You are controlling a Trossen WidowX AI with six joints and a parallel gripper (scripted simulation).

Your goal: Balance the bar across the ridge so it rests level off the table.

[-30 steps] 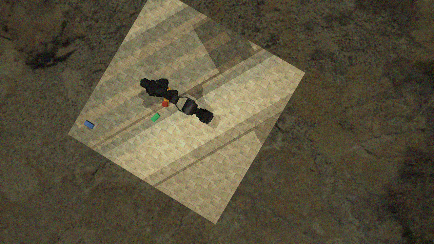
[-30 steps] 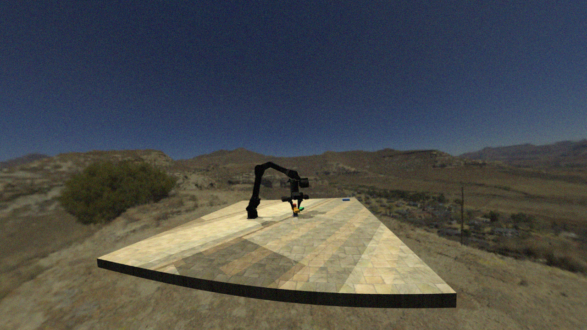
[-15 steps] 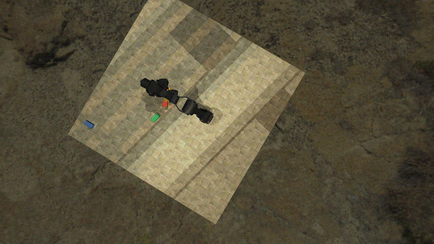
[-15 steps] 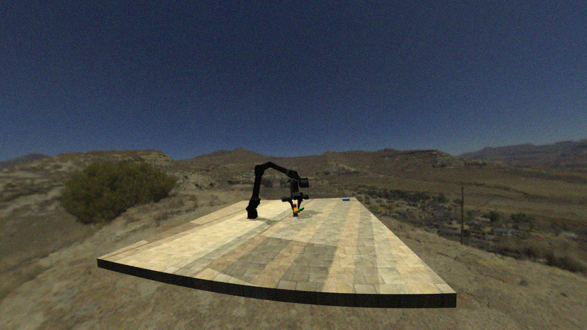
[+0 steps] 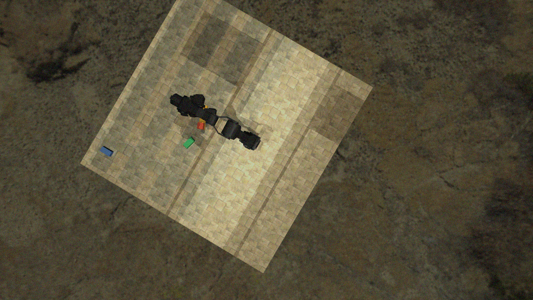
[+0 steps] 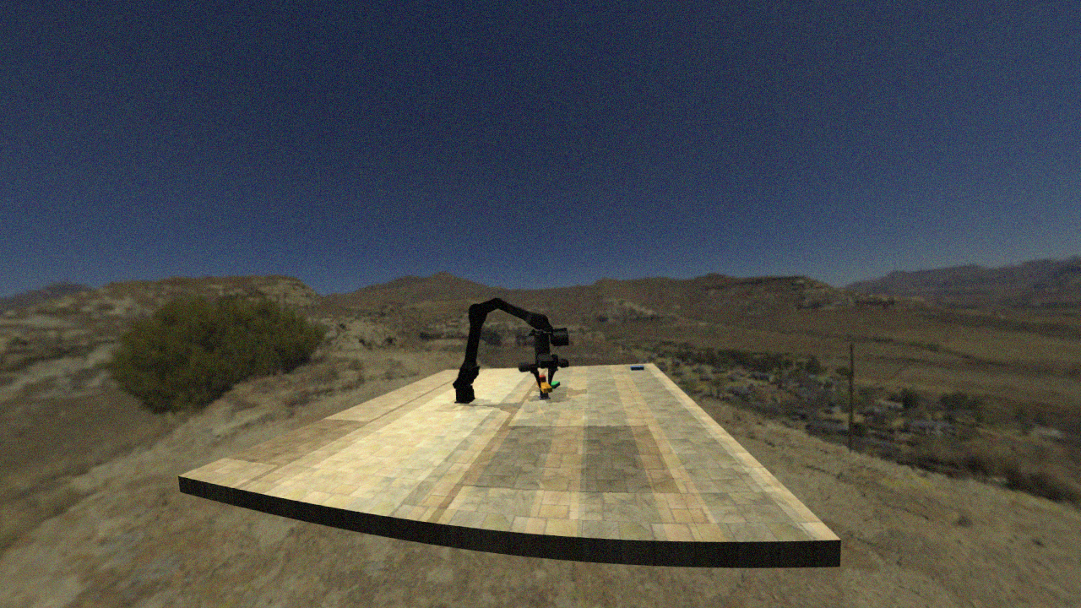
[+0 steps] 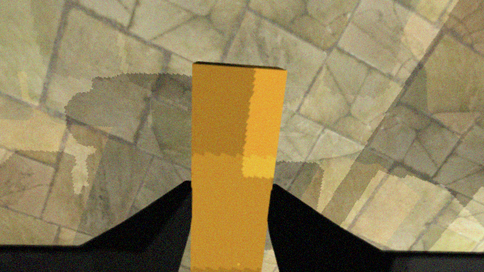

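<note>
Now: gripper tip 10 mm past the grey ridge block, 30 mm to the right of it and 10 mm above it. Round my gripper tip: orange bar: 20 mm behind, 40 mm to the left, 10 mm above; blue block: 410 mm ahead, 490 mm to the left, 40 mm below; green block: 190 mm to the left, 40 mm below.
</note>
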